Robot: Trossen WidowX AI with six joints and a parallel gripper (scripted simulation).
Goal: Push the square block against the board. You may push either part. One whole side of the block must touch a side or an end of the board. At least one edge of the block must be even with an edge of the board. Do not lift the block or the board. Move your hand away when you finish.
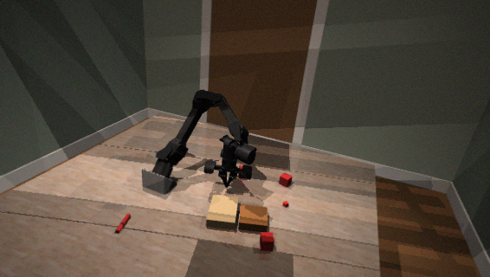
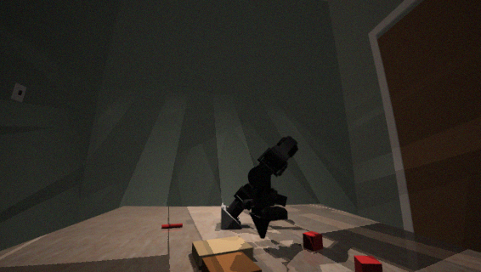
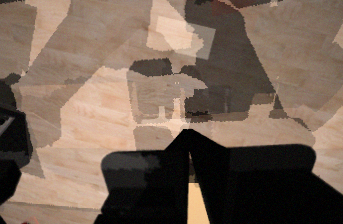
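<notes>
Now: the pale tan board 12 cm to the right of my gripper tip, 4 cm ahead of it and 1 cm below it. The rest, counted from my gripper tip: orange square block: 16 cm ahead, 11 cm to the right, 1 cm below; then red stick: 32 cm to the right, 24 cm behind, 2 cm below; then small red ball: 24 cm ahead, 4 cm to the left, 2 cm below.
</notes>
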